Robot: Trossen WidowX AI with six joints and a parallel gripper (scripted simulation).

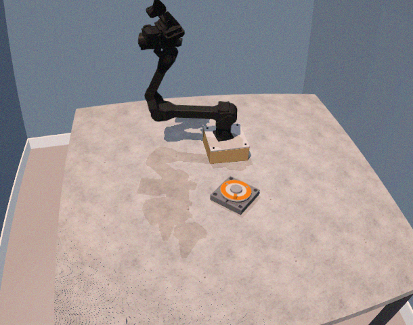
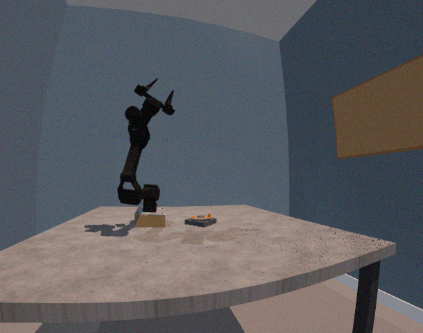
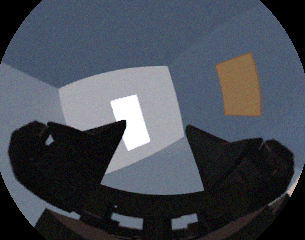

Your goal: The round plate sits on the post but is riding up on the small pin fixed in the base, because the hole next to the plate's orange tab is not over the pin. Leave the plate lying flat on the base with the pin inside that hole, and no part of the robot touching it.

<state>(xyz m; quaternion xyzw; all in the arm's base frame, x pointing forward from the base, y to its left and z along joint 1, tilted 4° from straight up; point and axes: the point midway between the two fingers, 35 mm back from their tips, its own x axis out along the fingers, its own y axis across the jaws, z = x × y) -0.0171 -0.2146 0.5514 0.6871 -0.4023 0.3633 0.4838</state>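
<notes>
The round plate lies 260 mm ahead of my gripper tip, 190 mm to the left of it and 600 mm below it.
</notes>
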